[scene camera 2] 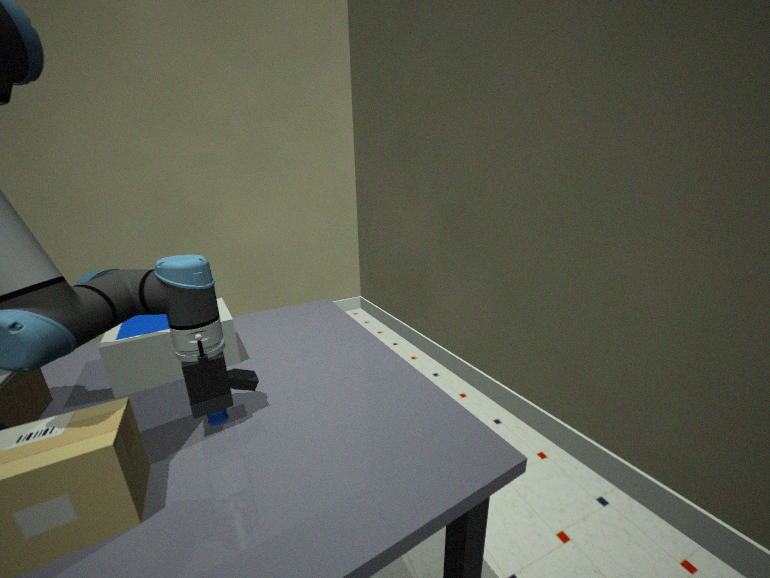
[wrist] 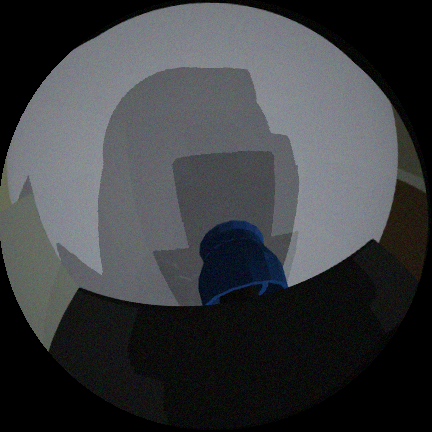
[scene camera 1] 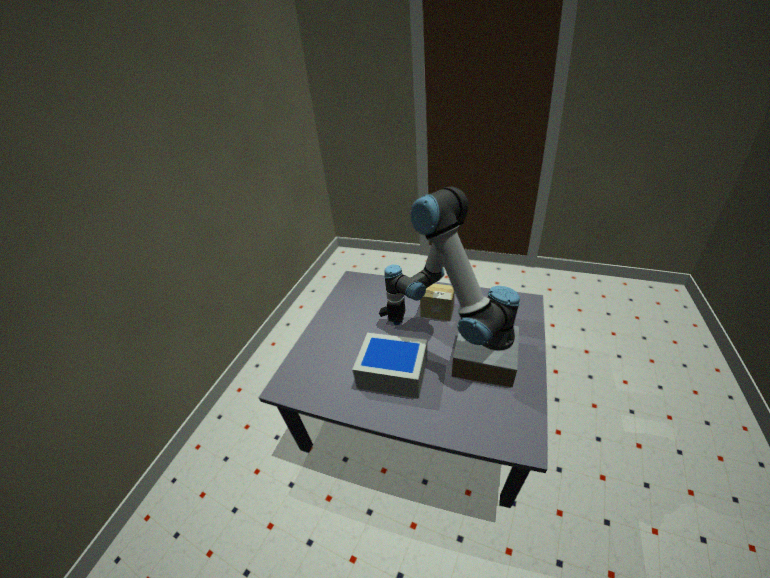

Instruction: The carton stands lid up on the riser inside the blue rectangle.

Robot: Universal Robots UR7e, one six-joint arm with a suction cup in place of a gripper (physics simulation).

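Where they show: hand, tool point: [scene camera 2: 216, 420] [wrist: 227, 251] [scene camera 1: 397, 323]; arm's base, link origin: [scene camera 1: 495, 336].
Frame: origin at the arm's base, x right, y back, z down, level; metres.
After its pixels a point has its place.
Observation:
The tan carton [scene camera 1: 437, 306] @[x 0.183, y -0.262, z 0.028 m] [scene camera 2: 68, 485] @[x 0.289, y -0.292, z 0.013 m] stands on the table at the far side, with a barcode label on its upper face and a pale patch on one side. The white riser [scene camera 1: 386, 382] @[x -0.273, y -0.388, z 0.035 m] [scene camera 2: 146, 368] @[x -0.072, y -0.333, z 0.059 m] stands nearer scene camera 1, with the blue rectangle [scene camera 1: 391, 355] @[x -0.179, y -0.389, z -0.012 m] [scene camera 2: 144, 324] @[x -0.163, y -0.338, z -0.012 m] on its top. My suction cup [scene camera 1: 396, 321] @[x 0.125, y -0.443, z 0.111 m] [scene camera 2: 217, 419] [wrist: 232, 232] is blue and points down at the table top, beside the carton and apart from it. It is at or just above the surface; exact contact is unclear. No carton hangs from it.
The table [scene camera 1: 329, 398] @[x -0.342, y -0.608, z 0.108 m] [scene camera 2: 348, 435] @[x 0.306, y -0.635, z 0.108 m] carries all of these. The arm's base stands on a block [scene camera 1: 485, 367] @[x -0.152, y -0.031, z 0.016 m] [scene camera 2: 26, 391] @[x -0.072, y -0.153, z 0.044 m] beside the riser. The forearm passes close to the carton in scene camera 1. The riser's side [wrist: 22, 245] shows at the wrist view's left edge.

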